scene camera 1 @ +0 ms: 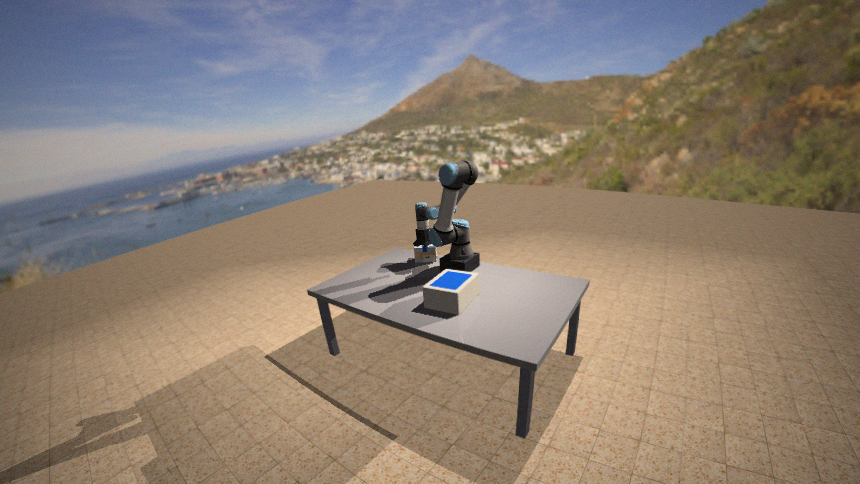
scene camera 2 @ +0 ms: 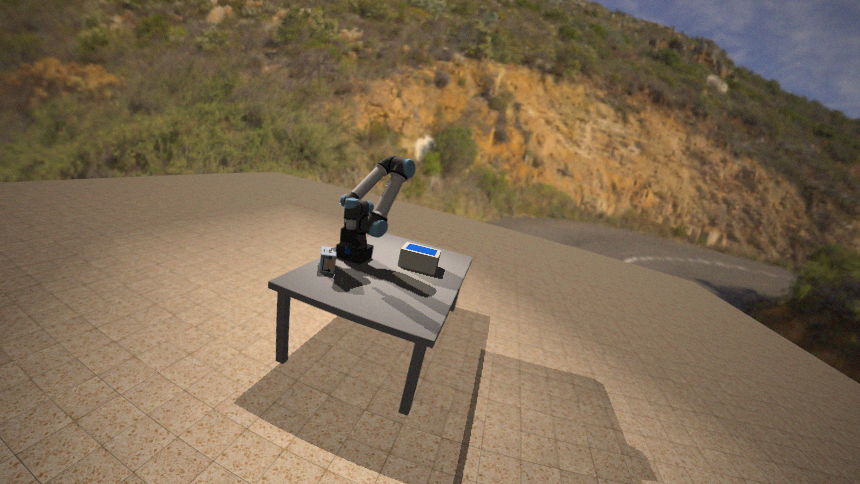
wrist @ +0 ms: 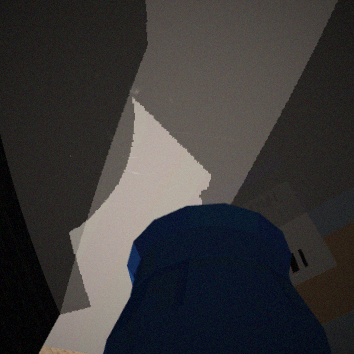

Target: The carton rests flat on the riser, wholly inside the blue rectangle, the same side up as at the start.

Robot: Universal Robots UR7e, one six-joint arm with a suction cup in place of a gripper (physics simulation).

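Pixels of known places: hand, its tool point: (scene camera 1: 425,251) (scene camera 2: 347,252) (wrist: 209,274); arm's base, origin of its link: (scene camera 1: 461,255).
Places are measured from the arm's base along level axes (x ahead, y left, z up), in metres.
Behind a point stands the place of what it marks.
The carton (scene camera 1: 426,257) {x 0.044, y -0.274, z -0.052 m} (scene camera 2: 327,262) {x 0.059, y -0.365, z -0.025 m} (wrist: 314,239) {x 0.055, y -0.288, z -0.060 m}, whitish and grey-blue with an orange-brown band and dark marks, stands upright on the table beside the arm's base. My gripper, a blue suction cup (scene camera 1: 424,247) (scene camera 2: 347,250) (wrist: 215,216), holds nothing. In scene camera 1 it overlaps the carton's upper part; in scene camera 2 it shows to the carton's right, apart from it, near the height of its top. The wrist view shows part of the carton at the right, partly behind the cup. The pale riser (scene camera 1: 441,301) {x 0.496, y 0.276, z -0.029 m} (scene camera 2: 419,263) {x 0.413, y 0.149, z -0.034 m} bears the blue rectangle (scene camera 1: 451,279) {x 0.370, y 0.238, z 0.034 m} (scene camera 2: 422,249) {x 0.378, y 0.246, z 0.034 m}, which has nothing on it.
The grey table (scene camera 1: 517,313) {x 0.309, y 0.603, z -0.086 m} (scene camera 2: 361,304) {x 0.407, y -0.533, z -0.086 m} carries the carton, the riser and the arm's black base (scene camera 1: 460,261) {x 0.079, y 0.056, z -0.002 m} (scene camera 2: 355,254) {x 0.070, y -0.095, z -0.029 m}. The base stands close to the carton, on the side towards the riser. Arm shadows fall across the table top. The carton is near a table edge.
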